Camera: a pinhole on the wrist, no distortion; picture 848 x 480 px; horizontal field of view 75.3 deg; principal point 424.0 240.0 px. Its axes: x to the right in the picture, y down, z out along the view. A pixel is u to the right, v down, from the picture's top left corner.
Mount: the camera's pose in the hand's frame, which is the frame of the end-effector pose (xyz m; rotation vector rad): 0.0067 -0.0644 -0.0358 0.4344 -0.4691 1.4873
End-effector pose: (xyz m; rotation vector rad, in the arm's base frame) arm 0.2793 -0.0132 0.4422 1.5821 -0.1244 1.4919
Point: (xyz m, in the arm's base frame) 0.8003 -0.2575 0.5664
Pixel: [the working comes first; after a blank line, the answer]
In the camera's frame: 0.2831 -0.1179 0.5301

717.5 117.8
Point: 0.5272 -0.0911 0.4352
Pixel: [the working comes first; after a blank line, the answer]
In the camera's frame: 0.1046 -0.0177 0.2516

652.5 201.4
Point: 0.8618 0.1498 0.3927
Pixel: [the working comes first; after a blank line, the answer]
In the camera's frame: -0.1553 -0.2041 0.5153

258.4 22.3
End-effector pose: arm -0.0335 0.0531 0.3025 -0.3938 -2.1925 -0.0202
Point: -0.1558 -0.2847 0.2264
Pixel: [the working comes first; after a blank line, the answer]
In the camera's frame: -0.1697 0.0772 0.2617

67.7 402.1
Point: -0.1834 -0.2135 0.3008
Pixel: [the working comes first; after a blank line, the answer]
In the camera's frame: -0.1322 -0.0136 0.2204

94.5 206.0
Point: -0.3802 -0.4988 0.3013
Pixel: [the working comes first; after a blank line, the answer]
In the camera's frame: -0.3457 -0.0606 0.4893

35.8 171.9
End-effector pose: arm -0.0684 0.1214 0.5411 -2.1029 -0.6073 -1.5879
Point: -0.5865 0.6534 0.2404
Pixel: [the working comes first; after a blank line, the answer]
In the camera's frame: -0.5392 0.3539 0.3792

outside the picture
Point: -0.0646 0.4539 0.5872
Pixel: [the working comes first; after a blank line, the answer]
In the camera's frame: -0.0499 -0.0773 0.2951

331.1 96.0
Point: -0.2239 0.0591 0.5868
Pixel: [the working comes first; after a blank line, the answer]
In the camera's frame: -0.0552 0.0085 -0.1219

behind the camera
